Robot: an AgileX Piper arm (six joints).
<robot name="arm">
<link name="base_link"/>
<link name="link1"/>
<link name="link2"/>
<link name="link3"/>
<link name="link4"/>
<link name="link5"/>
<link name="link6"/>
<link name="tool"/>
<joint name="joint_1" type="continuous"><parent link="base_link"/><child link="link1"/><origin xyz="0.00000 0.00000 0.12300"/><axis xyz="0 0 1"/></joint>
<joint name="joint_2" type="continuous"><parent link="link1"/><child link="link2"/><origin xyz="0.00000 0.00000 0.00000" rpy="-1.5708 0.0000 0.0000"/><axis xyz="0 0 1"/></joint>
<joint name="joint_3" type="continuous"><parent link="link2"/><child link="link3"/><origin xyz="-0.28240 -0.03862 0.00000"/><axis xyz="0 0 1"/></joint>
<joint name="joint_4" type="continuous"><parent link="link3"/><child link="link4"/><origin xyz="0.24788 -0.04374 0.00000" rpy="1.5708 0.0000 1.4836"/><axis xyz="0 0 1"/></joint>
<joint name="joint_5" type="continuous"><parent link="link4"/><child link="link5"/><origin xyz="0.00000 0.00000 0.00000" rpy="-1.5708 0.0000 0.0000"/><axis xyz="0 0 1"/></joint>
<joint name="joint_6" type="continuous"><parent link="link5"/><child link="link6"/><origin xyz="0.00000 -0.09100 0.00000" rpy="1.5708 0.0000 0.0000"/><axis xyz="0 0 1"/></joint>
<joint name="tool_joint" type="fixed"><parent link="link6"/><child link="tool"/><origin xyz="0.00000 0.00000 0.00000"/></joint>
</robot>
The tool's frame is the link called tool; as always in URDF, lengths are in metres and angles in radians. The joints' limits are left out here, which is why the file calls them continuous.
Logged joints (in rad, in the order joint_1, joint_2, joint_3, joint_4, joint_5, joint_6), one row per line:
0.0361 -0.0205 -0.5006 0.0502 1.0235 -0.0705
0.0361 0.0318 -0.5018 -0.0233 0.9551 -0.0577
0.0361 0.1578 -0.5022 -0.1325 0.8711 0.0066
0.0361 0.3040 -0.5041 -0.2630 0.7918 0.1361
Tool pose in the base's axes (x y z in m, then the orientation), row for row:
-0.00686 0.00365 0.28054 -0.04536 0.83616 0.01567 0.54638
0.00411 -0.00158 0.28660 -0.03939 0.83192 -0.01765 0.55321
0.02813 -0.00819 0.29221 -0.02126 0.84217 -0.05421 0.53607
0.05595 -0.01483 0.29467 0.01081 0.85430 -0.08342 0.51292
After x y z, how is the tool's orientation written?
As a quaternion, x y z w.
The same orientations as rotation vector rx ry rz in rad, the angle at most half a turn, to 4 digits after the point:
-0.1075 1.9823 0.0371
-0.0931 1.9665 -0.0417
-0.0506 2.0053 -0.1291
0.0260 2.0545 -0.2006

